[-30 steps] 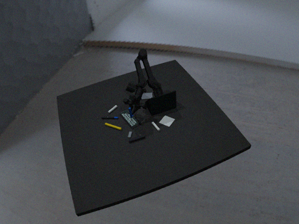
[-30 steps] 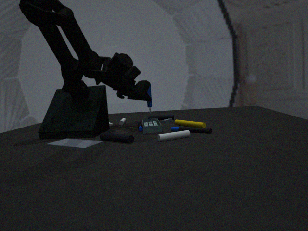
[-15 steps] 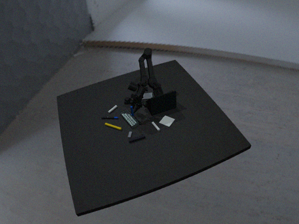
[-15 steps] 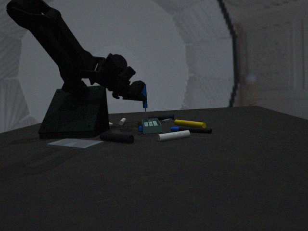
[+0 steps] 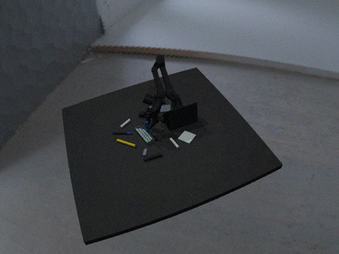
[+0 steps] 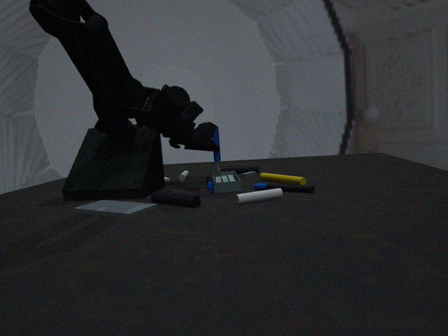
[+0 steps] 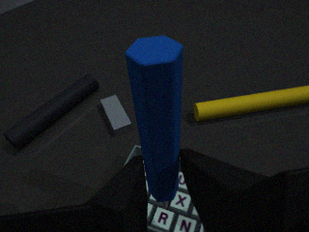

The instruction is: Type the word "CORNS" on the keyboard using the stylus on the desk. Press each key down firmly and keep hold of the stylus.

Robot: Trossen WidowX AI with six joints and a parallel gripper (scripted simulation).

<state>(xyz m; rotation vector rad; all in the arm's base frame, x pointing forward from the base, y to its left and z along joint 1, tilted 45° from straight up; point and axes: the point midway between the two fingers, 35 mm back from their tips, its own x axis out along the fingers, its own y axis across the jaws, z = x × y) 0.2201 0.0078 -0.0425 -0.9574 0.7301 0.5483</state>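
Now: the small grey block 120 mm to the left of my gripper tip, 90 mm below it and 60 mm ahead of it. Round my gripper tip: yellow rod: 170 mm ahead, 80 mm below, 10 mm to the right; then blue stylus: 20 mm below; then grey flat plate: 270 mm to the right, 150 mm behind, 90 mm below.
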